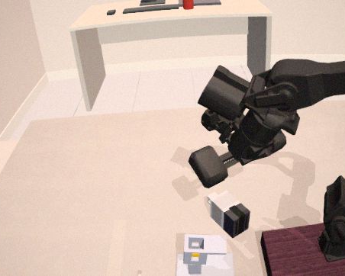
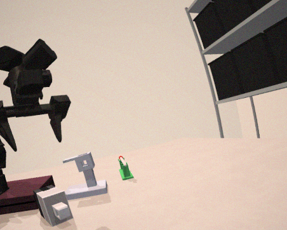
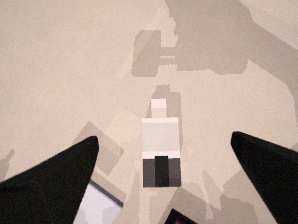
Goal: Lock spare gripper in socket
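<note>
Now: gripper tip 120 mm above the spare gripper. Also, from my gripper tip: grey mount (140 mm to the left, 90 mm below, 60 mm ahead); then green bracket (240 mm to the left, 180 mm ahead, 120 mm below).
</note>
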